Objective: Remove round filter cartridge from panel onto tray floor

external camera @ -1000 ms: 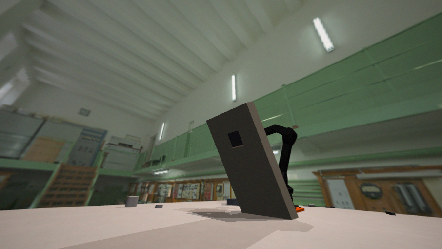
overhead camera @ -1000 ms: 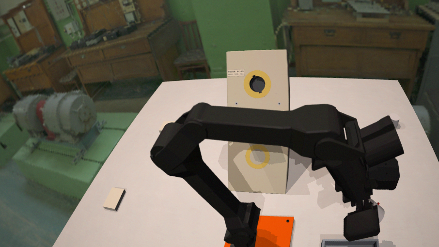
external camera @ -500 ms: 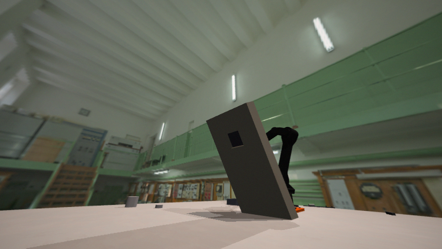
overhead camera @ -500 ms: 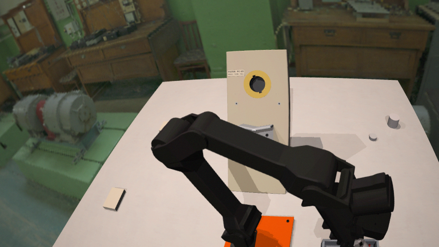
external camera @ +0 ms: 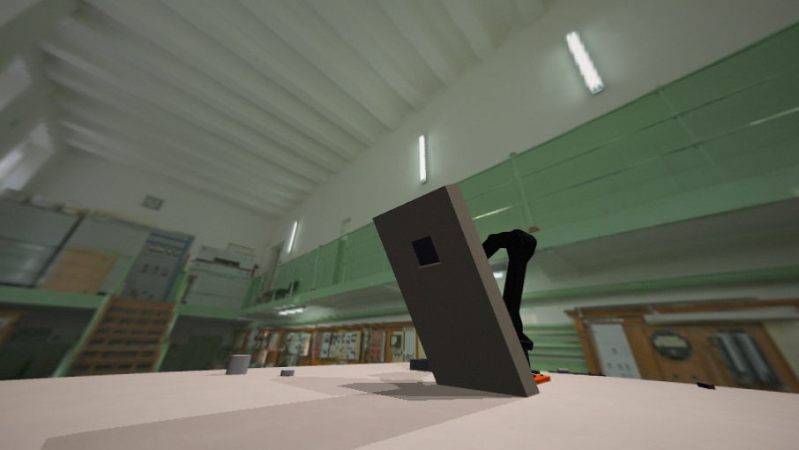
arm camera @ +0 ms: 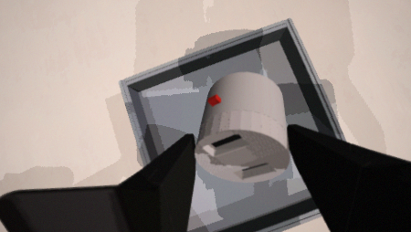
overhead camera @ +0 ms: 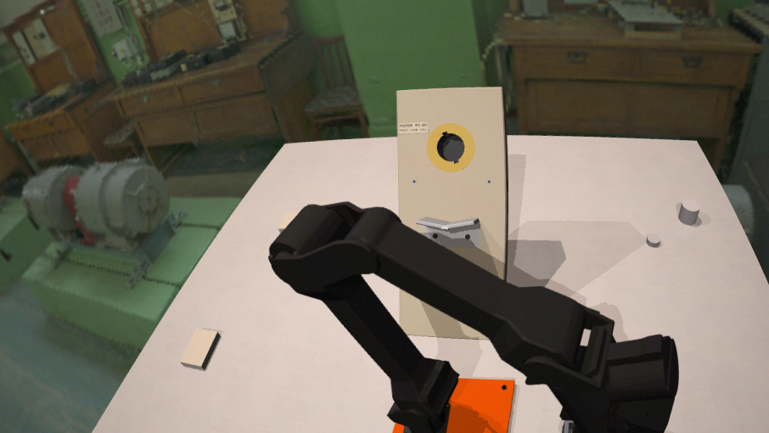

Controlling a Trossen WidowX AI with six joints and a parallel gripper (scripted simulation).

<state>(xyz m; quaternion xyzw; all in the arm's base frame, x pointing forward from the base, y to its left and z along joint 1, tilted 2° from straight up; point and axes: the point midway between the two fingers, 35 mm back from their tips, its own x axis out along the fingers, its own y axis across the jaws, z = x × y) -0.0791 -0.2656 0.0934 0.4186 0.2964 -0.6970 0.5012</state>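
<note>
Now: the round filter cartridge right at my gripper tip. Also, from my gripper tip: grey tray 7 cm below; then grey bracket 35 cm ahead, 26 cm to the left, 8 cm above.
</note>
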